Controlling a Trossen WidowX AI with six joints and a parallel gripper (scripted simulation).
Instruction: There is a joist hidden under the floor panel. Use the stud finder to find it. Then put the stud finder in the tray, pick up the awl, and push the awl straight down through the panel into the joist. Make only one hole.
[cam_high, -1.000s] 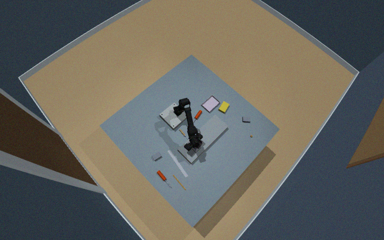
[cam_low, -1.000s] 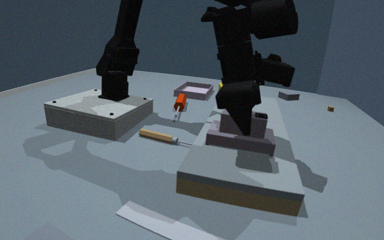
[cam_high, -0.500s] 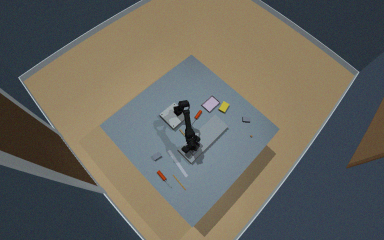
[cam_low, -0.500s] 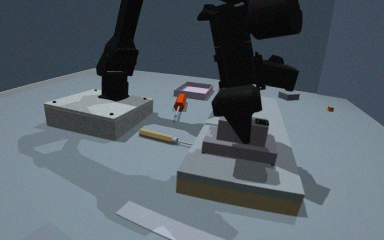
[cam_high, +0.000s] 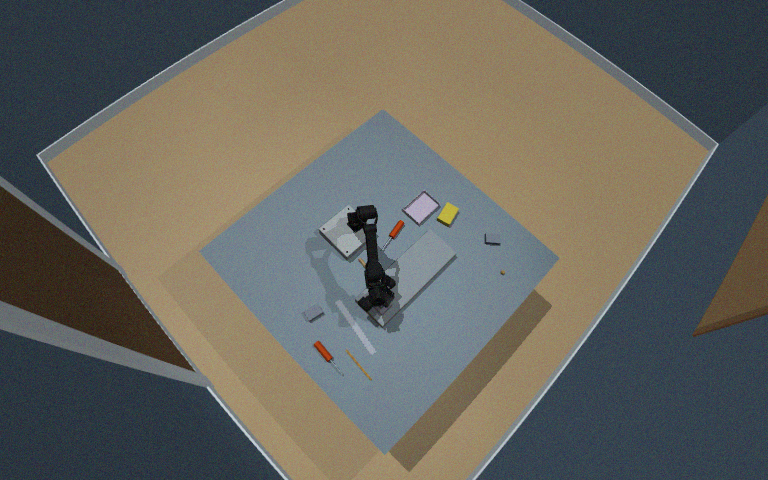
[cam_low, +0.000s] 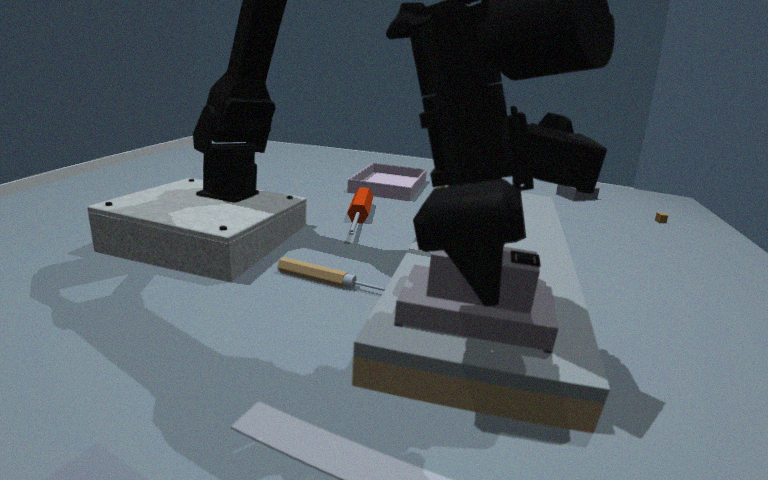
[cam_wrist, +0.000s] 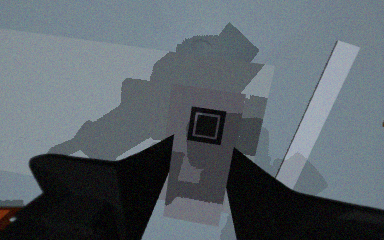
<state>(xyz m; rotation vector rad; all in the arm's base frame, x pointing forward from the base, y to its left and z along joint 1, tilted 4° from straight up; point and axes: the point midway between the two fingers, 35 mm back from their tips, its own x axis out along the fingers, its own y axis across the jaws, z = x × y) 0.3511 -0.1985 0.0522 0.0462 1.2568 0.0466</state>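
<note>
My gripper tip is 52 cm to the right of the pale tray, 21 cm past it and 5 cm above it. From my gripper tip the other things lie so: white strip (15 cm to the right, 6 cm below); then grey stud finder (2 cm above); then square indicator (3 cm above, 2 cm ahead).
</note>
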